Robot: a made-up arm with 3 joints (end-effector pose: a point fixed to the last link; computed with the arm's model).
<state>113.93 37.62 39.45</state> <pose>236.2 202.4 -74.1 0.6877 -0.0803 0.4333 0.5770</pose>
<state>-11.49 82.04 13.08</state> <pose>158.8 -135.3 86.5 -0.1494 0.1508 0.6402 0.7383</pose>
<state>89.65 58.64 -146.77</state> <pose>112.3 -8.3 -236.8 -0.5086 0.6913 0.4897 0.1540</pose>
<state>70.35 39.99 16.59</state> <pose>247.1 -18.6 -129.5 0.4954 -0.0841 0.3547 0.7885</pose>
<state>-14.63 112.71 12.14</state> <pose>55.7 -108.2 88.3 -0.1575 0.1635 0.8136 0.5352</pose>
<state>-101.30 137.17 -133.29</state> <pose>111.6 74.5 353.8 0.4300 0.0728 0.4932 0.7527</pose>
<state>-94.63 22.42 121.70</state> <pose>111.6 -113.4 491.7 -0.4663 0.6504 -0.5655 0.1991</pose>
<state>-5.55 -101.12 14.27</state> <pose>-59.3 -470.0 103.3 0.0653 0.0417 -0.7692 0.6343</pose>
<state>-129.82 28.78 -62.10</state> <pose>197.5 242.3 323.0 -0.6972 -0.0190 0.5427 0.4680</pose>
